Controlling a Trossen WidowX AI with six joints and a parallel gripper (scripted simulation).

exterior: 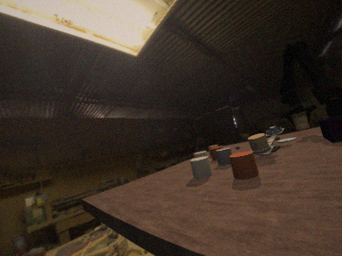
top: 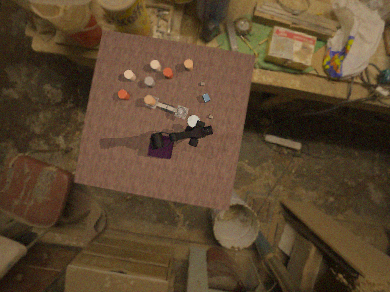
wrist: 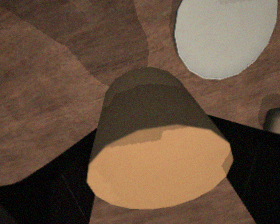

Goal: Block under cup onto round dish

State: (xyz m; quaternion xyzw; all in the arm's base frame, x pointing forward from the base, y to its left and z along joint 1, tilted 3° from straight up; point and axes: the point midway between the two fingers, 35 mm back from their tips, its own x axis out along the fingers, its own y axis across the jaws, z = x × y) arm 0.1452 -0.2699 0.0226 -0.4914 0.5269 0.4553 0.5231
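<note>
The grey block is 130 mm ahead of my gripper tip, 160 mm to the left of it and 20 mm above it. From my gripper tip the other things lie so: white round dish 90 mm ahead, 50 mm to the left, 60 mm below; balance beam 140 mm ahead, 280 mm to the left, 30 mm below; small blue block 300 mm ahead, 40 mm below.
</note>
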